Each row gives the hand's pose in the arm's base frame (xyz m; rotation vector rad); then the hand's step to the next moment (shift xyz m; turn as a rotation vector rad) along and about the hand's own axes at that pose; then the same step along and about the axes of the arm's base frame.
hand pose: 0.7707 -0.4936 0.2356 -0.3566 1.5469 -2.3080
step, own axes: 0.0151 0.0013 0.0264 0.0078 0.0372 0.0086
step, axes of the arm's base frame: -0.0033 -0.0289 0.0090 0.0014 -0.0235 -0.0311
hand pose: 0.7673 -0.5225 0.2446 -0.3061 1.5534 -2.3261
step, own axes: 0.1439 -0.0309 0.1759 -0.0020 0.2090 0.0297
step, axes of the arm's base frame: -0.0755 -0.1943 0.0956 0.0435 -0.0984 -0.1816
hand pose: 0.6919 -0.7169 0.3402 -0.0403 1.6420 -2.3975
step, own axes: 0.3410 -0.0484 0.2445 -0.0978 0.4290 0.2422
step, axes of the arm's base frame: -0.3023 -0.2783 0.0979 0.2084 -0.3486 -0.2955
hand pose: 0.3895 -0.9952 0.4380 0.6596 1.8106 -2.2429
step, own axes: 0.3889 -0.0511 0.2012 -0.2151 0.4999 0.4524
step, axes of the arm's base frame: -0.4098 -0.1301 -0.0975 0.2943 -0.5832 -0.2722
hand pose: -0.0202 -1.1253 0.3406 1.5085 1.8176 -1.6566
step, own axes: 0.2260 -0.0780 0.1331 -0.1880 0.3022 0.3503
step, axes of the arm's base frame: -0.2163 0.0157 -0.1669 0.1697 -0.4466 -0.1455
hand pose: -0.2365 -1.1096 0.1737 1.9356 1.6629 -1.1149
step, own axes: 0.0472 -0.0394 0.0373 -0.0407 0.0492 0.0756
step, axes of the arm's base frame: -0.0496 0.0147 -0.0500 0.0215 -0.0925 -0.0278
